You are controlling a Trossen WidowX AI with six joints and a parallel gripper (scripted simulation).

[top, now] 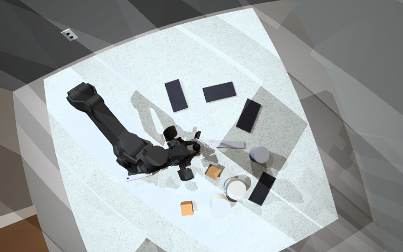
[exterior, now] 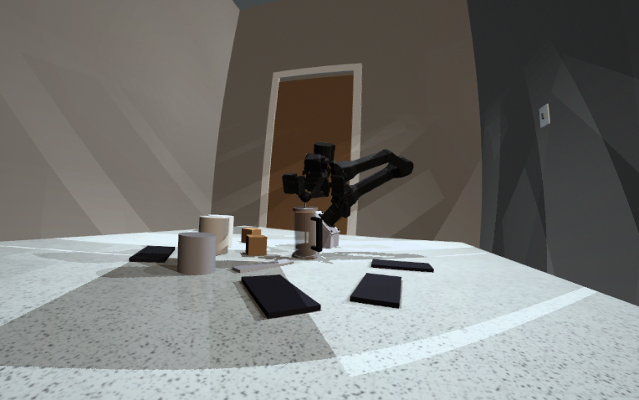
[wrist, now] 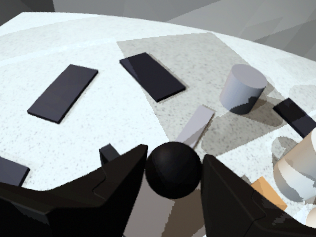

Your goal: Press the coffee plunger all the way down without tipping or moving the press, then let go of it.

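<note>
The coffee press is 8 cm below my gripper tip, 1 cm to the left of it and 1 cm behind it. Round my gripper tip: thin white strip 16 cm below, 14 cm ahead, 2 cm to the right.
</note>
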